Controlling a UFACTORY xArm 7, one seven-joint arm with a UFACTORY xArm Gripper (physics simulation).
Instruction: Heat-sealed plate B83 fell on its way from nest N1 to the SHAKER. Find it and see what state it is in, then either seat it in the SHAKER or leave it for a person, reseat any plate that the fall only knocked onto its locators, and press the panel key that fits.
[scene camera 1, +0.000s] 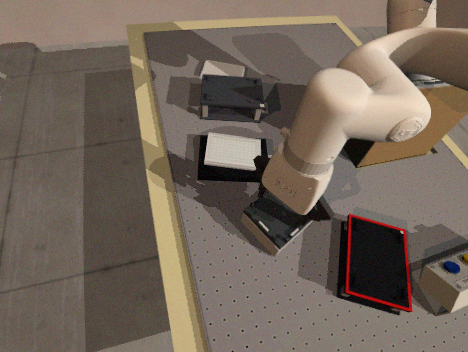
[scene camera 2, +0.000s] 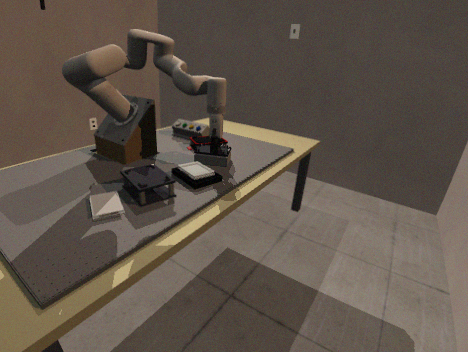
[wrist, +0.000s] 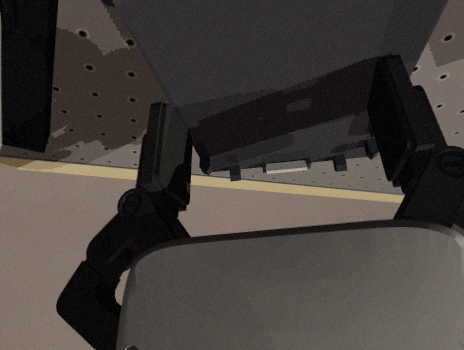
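Where they show: gripper, fingertip midpoint: (scene camera 1: 281, 207) (scene camera 2: 215, 150) (wrist: 269, 102); arm's base at its link origin: (scene camera 2: 126, 115).
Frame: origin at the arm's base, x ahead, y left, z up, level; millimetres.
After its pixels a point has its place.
A white plate (scene camera 1: 232, 151) {x 417, y -5, z -134 mm} (scene camera 2: 196, 170) {x 431, y -29, z -132 mm} lies on a black nest (scene camera 1: 210, 173) {x 477, y 31, z -153 mm} (scene camera 2: 200, 183) {x 479, y -65, z -156 mm}; whether it sits fully on its locators is not clear. Another white plate (scene camera 1: 222, 69) {x 346, y -345, z -159 mm} (scene camera 2: 106, 204) {x 356, y -345, z -159 mm} lies on the table beside a raised dark stand; part of it is hidden in the first scene view. No label is readable, so which is B83 cannot be told. A grey box with a dark clipped top, apparently the SHAKER (scene camera 1: 260, 227) {x 422, y 194, z -119 mm} (scene camera 2: 212, 158) {x 384, y 125, z -141 mm} (wrist: 280, 45) {x 339, y 157, z -118 mm}, stands under the arm. My gripper (scene camera 2: 214, 145) {x 368, y 165, z -118 mm} (wrist: 269, 102) {x 368, y 165, z -118 mm} is open and empty over its top; the arm hides it in the first scene view.
The raised dark stand (scene camera 1: 231, 90) {x 366, y -193, z -116 mm} (scene camera 2: 147, 176) {x 369, y -199, z -116 mm} has a flat top on posts. A black stand with a red-rimmed top (scene camera 1: 380, 260) {x 215, y 312, z -133 mm} (scene camera 2: 209, 141) {x 243, y 285, z -133 mm} is between the box and the button panel (scene camera 1: 452, 285) {x 135, y 393, z -97 mm} (scene camera 2: 190, 128) {x 54, y 356, z -115 mm}. The arm's brown base (scene camera 1: 410, 135) (scene camera 2: 117, 147) {x 48, y -93, z -116 mm} stands across the table.
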